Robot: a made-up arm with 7 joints. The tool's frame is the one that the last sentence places.
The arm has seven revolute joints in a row. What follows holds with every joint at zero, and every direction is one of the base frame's. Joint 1 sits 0.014 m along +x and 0.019 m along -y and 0.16 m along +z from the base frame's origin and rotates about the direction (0, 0.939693, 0.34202). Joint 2 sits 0.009 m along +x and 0.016 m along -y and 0.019 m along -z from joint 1 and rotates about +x. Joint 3 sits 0.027 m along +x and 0.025 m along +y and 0.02 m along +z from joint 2 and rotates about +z. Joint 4 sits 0.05 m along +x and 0.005 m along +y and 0.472 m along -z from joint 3 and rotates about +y. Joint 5 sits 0.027 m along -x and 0.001 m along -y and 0.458 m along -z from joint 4 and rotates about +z. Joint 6 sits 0.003 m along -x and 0.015 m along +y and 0.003 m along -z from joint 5 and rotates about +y. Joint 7 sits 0.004 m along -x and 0.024 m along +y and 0.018 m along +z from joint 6 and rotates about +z. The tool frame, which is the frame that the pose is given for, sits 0.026 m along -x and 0.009 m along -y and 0.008 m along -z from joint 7; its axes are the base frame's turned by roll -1.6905, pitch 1.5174 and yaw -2.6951 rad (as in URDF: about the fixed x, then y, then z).
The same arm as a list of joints. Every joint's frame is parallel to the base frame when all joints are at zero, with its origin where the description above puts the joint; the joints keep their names.
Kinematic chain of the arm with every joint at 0, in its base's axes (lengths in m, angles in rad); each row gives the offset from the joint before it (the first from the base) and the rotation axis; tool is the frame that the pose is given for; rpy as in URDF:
joint 1: xyz 0.014 -0.019 0.16 axis 0 0.9397 0.342
joint 2: xyz 0.009 -0.016 -0.019 axis +x
joint 3: xyz 0.027 0.025 0.02 axis +z
joint 4: xyz 0.05 0.005 -0.472 axis +y
joint 5: xyz -0.027 -0.001 -0.458 axis +z
joint 6: xyz -0.003 0.015 -0.003 axis +y
joint 7: xyz -0.004 0.024 0.018 axis +z
tool: xyz -0.026 -0.009 -0.008 rpy -1.6905 1.5174 -2.6951

